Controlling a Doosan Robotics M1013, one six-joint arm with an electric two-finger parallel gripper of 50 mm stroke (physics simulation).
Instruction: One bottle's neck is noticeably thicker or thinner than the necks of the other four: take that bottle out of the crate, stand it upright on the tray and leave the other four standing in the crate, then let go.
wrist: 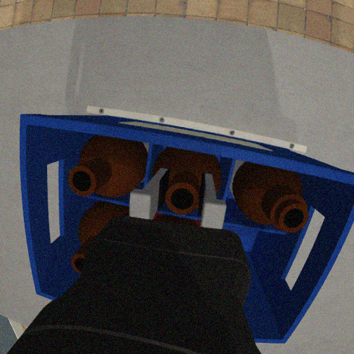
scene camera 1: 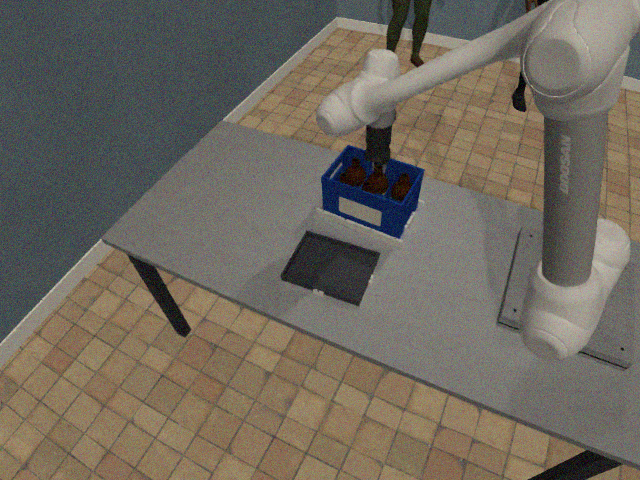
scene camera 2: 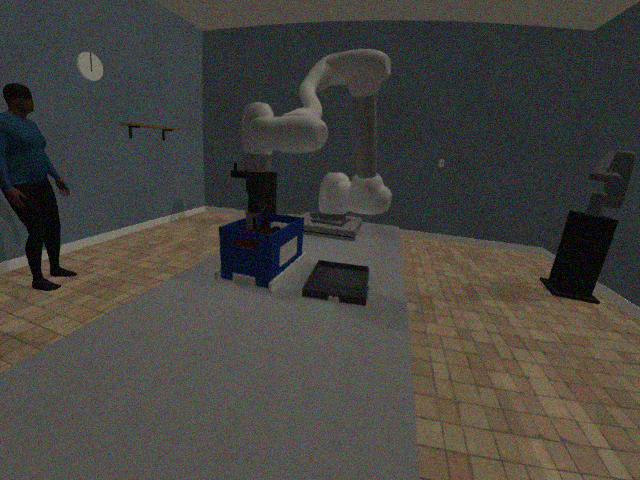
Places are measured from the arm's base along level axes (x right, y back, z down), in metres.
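Where they show: gripper, fingertip midpoint: [scene camera 1: 379,169] [scene camera 2: 251,228]; arm's base, link origin: [scene camera 2: 331,221].
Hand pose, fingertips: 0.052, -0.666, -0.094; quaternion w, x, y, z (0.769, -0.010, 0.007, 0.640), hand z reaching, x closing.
Observation:
Each offset is from my fingertips to the centre of the thing, as dx, dy, dz. "*": to the spot under its first point. Level surfaces: height alone.
The blue crate {-0.054, +0.008, +0.059} [scene camera 1: 329,192] [scene camera 2: 245,262] [wrist: 29,200] holds brown bottles upright. My gripper [scene camera 1: 378,166] [wrist: 184,183] is shut on the neck of the middle bottle {-0.007, +0.002, +0.060} [scene camera 1: 375,183] [wrist: 205,157] in the label-side row; this bottle stands in its compartment. In that row, the left bottle {-0.018, -0.080, +0.061} [scene camera 1: 353,175] [wrist: 122,167] and right bottle {+0.003, +0.091, +0.061} [scene camera 1: 400,188] [wrist: 260,197] stand apart from the fingers. The right one's neck looks wider than the left one's in the wrist view. Another bottle [wrist: 95,220] stands in the other row; my gripper mostly hides that row's middle compartment. The dark tray {* -0.330, +0.043, +0.141} [scene camera 1: 333,268] [scene camera 2: 338,280] holds no bottle.
The crate stands on the grey table {dz +0.146} [scene camera 1: 191,196] [scene camera 2: 206,387], inside white strips {* -0.158, +0.016, +0.119} [scene camera 1: 356,225] [wrist: 195,125]. Its walls and blue dividers surround the bottles. The tray lies beside the crate's label side. The robot's base plate [scene camera 1: 511,289] is farther right in scene camera 1.

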